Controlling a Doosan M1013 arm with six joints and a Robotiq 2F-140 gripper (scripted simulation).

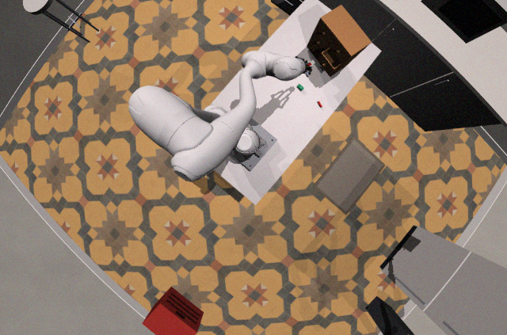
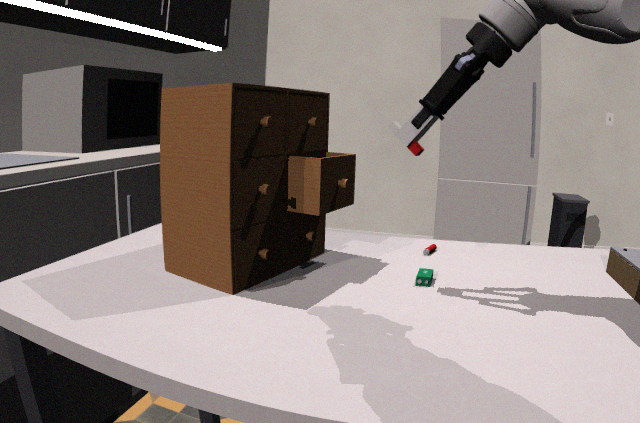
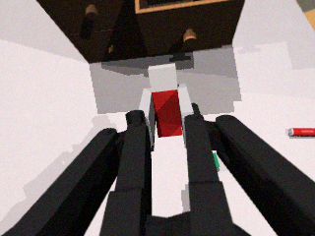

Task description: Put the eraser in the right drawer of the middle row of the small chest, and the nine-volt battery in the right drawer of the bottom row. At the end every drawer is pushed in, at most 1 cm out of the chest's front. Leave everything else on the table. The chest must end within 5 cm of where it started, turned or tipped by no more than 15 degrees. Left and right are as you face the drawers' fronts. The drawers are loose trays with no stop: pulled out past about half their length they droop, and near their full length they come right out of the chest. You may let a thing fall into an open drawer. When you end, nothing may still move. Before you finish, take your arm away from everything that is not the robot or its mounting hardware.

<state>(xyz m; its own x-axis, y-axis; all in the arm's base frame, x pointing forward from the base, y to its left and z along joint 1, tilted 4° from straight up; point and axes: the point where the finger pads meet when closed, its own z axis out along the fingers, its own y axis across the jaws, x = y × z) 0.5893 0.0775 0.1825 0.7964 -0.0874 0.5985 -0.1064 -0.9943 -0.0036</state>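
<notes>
Now: the white eraser 20 mm below my hand and 20 mm ahead of it. From my hand the other things lie so: red cylinder 270 mm below, 230 mm to the right, 10 mm behind; then green nine-volt battery 260 mm below, 30 mm to the right, 30 mm behind.
</notes>
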